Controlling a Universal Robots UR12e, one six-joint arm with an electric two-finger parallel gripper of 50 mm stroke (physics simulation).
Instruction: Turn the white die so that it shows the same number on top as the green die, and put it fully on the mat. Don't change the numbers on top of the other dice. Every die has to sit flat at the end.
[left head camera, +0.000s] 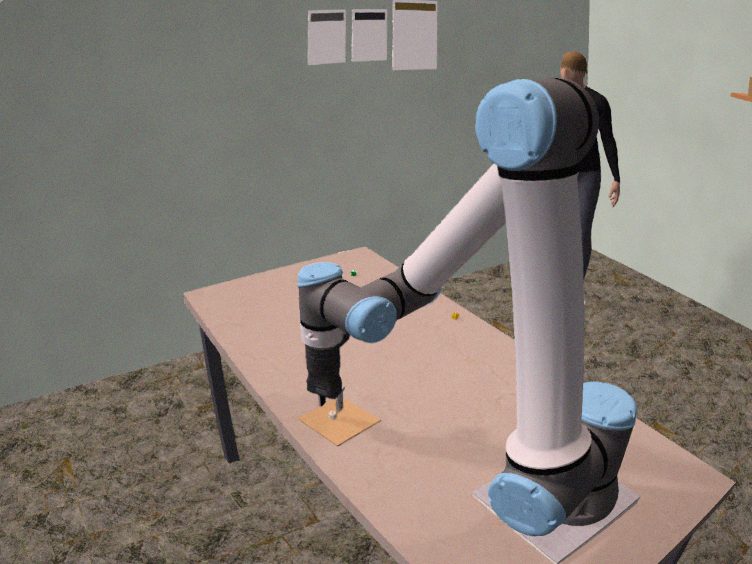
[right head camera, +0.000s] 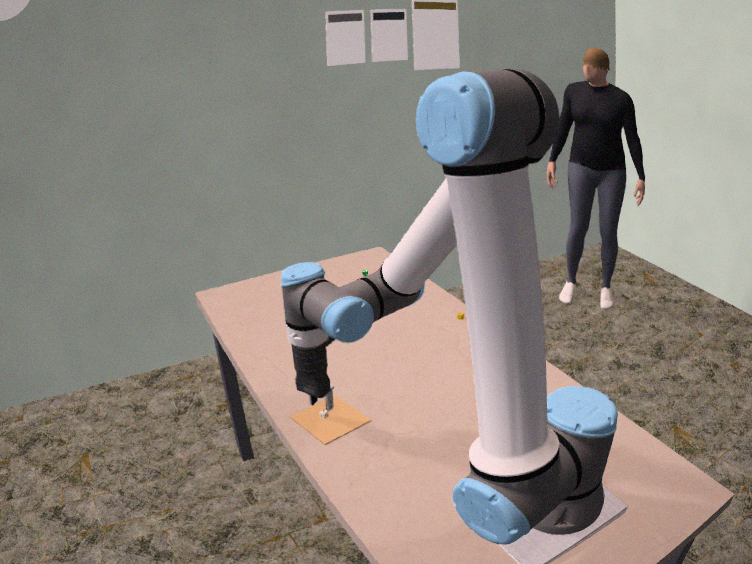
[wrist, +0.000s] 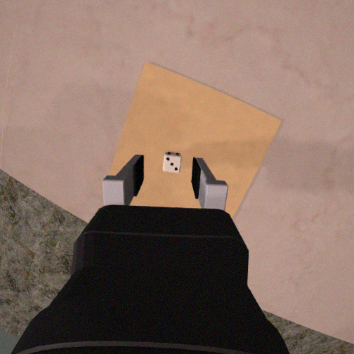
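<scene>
The white die lies on the orange mat, inside its edges, with a face of three pips turned up in the wrist view. My gripper is open above the mat, its two fingers on either side of the die in the wrist view and clear of it. The green die lies at the far end of the table; its top number is too small to read.
A yellow die lies near the table's far right edge; its pips are too small to read. The arm reaches over the table. The mat is near the table's left edge. A person stands behind the table.
</scene>
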